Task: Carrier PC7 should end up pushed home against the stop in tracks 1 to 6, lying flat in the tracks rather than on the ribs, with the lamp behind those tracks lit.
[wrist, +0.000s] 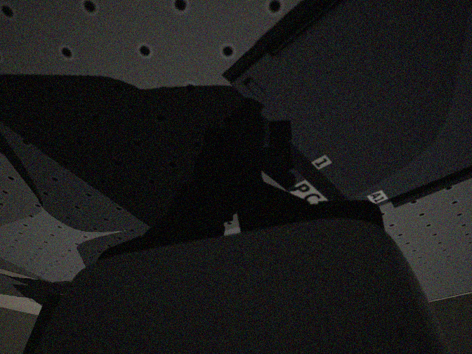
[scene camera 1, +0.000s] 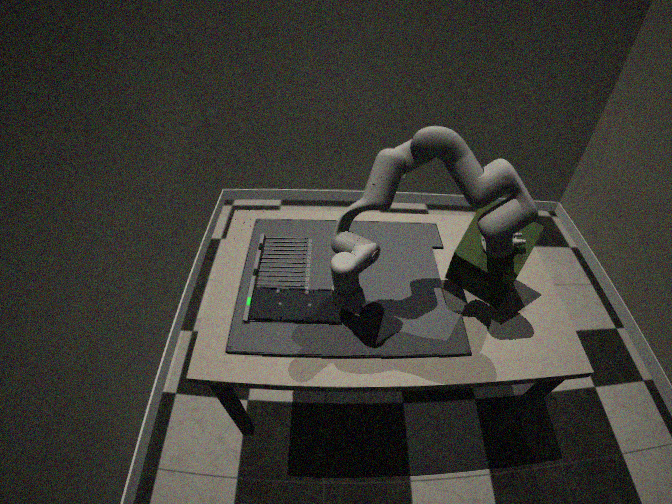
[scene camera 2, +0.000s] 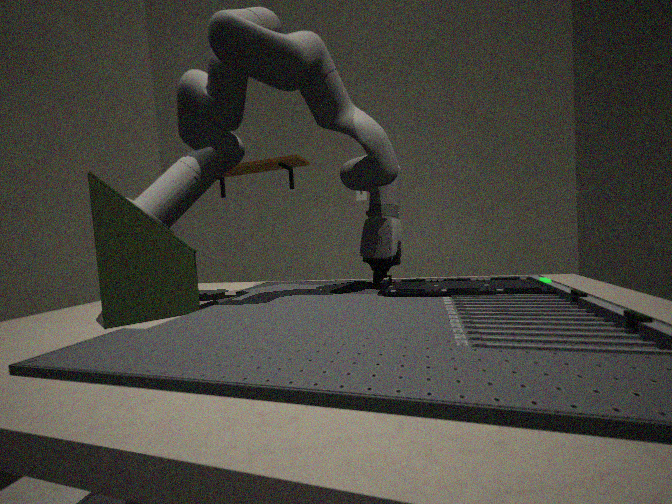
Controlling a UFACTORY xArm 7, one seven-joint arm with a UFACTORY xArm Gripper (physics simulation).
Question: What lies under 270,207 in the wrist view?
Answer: My gripper.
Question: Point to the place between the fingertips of my gripper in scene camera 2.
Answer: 379,287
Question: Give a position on a carrier PC7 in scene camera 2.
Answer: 496,285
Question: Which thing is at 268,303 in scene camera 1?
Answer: A carrier PC7.
